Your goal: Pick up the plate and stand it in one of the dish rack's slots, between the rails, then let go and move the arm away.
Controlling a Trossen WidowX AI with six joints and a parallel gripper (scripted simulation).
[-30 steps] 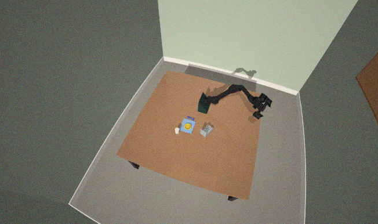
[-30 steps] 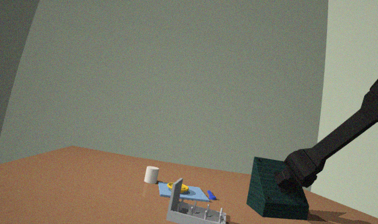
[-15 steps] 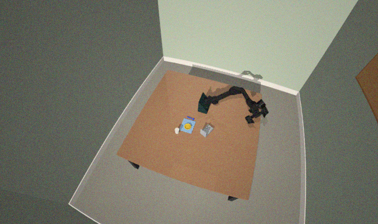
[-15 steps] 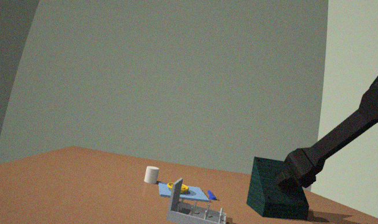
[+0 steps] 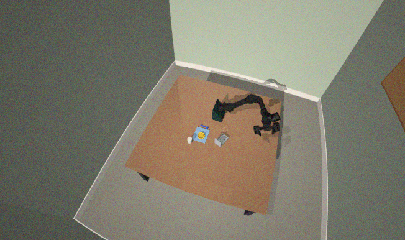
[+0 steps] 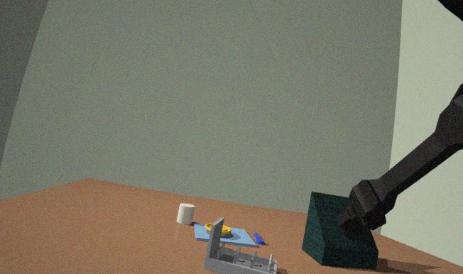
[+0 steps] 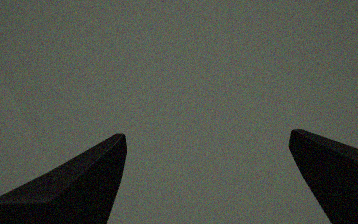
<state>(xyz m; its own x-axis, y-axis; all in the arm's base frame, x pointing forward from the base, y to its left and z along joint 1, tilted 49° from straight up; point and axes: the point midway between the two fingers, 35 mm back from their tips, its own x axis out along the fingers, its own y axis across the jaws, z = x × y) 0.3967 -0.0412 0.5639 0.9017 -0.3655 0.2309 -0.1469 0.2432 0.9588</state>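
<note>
Now: gripper tip 50 cm to the left of the yellow plate, 47 cm above it and 14 cm past it. The rest, counted from my gripper tip: blue spoon 49 cm to the right, 48 cm below, 26 cm behind; then light-blue pad 50 cm to the right, 48 cm below, 16 cm behind; then grey dish rack 46 cm below, 30 cm to the right, 16 cm behind.
</note>
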